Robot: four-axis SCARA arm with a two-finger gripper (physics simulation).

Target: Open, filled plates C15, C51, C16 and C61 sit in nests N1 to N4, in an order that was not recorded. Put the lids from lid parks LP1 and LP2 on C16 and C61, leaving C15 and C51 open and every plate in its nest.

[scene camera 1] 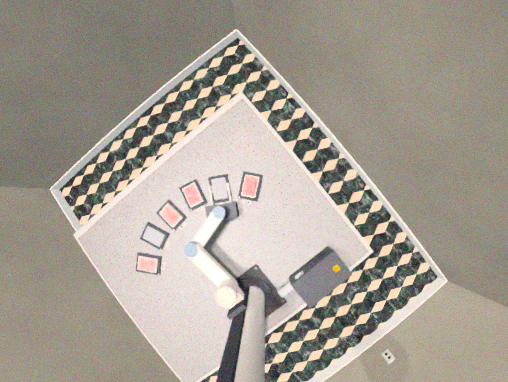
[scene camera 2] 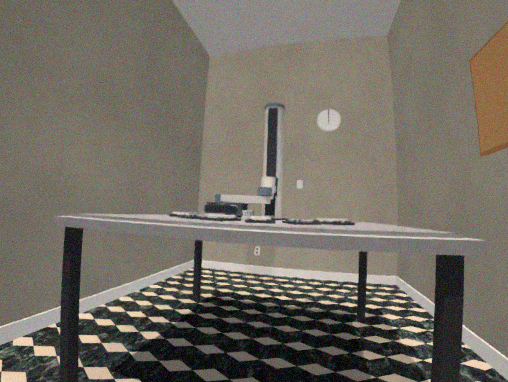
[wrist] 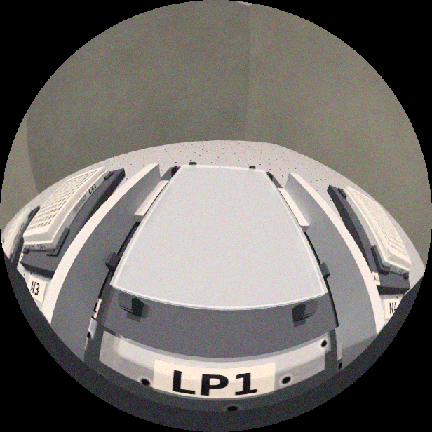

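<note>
My gripper is shut on the pale lid at LP1, with its finger pads against the lid's two long sides. The lid lies level between the park's corner posts; whether it touches the park cannot be told. In the wrist view, the open plate C61 sits in nest N3, left of LP1. Another open plate sits in nest N4; its name is not readable. Two more filled plates flank the other lid park, which holds a pale lid.
The nests and parks stand in an arc on the pale table. The arm's column stands at the table's edge, with a dark box beside it. Plates stand close outside both fingers.
</note>
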